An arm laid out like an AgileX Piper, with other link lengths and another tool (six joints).
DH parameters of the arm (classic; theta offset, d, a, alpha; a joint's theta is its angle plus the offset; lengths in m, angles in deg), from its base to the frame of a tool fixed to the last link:
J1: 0 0.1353 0 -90
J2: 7.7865 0 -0.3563 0
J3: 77.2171 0 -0.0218 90
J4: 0 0.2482 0 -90
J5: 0 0 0 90
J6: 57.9 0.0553 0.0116 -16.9
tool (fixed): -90 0.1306 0 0
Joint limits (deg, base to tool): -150..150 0..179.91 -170..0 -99.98..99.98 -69.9..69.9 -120..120
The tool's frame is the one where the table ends.
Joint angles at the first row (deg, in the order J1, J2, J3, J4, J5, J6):
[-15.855, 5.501, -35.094, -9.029, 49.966, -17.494]
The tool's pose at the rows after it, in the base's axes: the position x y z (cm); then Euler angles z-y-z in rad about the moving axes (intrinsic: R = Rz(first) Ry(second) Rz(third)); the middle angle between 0 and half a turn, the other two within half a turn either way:
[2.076 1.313 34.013 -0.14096 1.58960 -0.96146]
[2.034 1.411 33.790 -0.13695 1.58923 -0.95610]
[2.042 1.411 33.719 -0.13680 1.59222 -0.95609]
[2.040 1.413 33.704 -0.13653 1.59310 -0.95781]
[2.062 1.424 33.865 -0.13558 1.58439 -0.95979]
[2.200 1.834 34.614 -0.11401 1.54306 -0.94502]
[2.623 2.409 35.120 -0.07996 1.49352 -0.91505]
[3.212 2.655 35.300 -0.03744 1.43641 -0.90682]
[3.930 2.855 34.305 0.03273 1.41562 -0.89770]
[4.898 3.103 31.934 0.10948 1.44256 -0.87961]
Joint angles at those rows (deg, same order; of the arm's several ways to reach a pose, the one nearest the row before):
[-15.855, 1.962, -33.928, -8.296, 47.947, -17.694]
[-15.854, 1.561, -33.588, -7.912, 48.029, -17.701]
[-15.855, 1.561, -33.538, -7.891, 48.145, -17.752]
[-15.855, 1.560, -33.538, -7.891, 48.171, -17.861]
[-15.856, 1.561, -33.538, -7.890, 47.655, -17.862]
[-15.857, 1.560, -33.537, -6.187, 45.426, -17.862]
[-15.800, 1.502, -32.396, -3.244, 41.844, -17.861]
[-14.381, 1.378, -29.901, -1.711, 36.361, -17.861]
[-10.872, 1.186, -26.106, -0.756, 31.705, -17.858]
[-6.695, 1.187, -21.024, 0.000, 28.355, -17.861]

